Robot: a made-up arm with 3 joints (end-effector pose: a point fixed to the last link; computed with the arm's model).
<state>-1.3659 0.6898 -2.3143</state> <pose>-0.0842 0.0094 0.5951 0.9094 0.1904 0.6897</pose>
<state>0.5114 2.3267 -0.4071</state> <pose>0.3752 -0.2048 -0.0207 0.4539 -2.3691 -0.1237</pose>
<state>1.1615 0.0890 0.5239</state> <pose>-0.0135 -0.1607 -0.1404 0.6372 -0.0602 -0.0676</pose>
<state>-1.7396 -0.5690 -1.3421</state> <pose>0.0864 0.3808 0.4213 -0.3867 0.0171 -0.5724</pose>
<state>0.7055 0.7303 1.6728</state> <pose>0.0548 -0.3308 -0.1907 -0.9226 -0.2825 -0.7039</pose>
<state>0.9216 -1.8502 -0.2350</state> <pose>0.2799 -0.4411 0.1588 0.7941 1.8157 0.6490</pose>
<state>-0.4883 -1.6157 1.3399</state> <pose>0.1826 -0.2520 0.7111 -1.3707 1.6485 0.7477</pose>
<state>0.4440 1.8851 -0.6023</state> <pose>0.2592 -0.1882 -0.0542 0.7073 -1.9428 0.1541</pose>
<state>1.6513 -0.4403 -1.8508</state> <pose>0.0759 -0.3289 -0.1760 -2.7204 -0.6157 0.0616</pose>
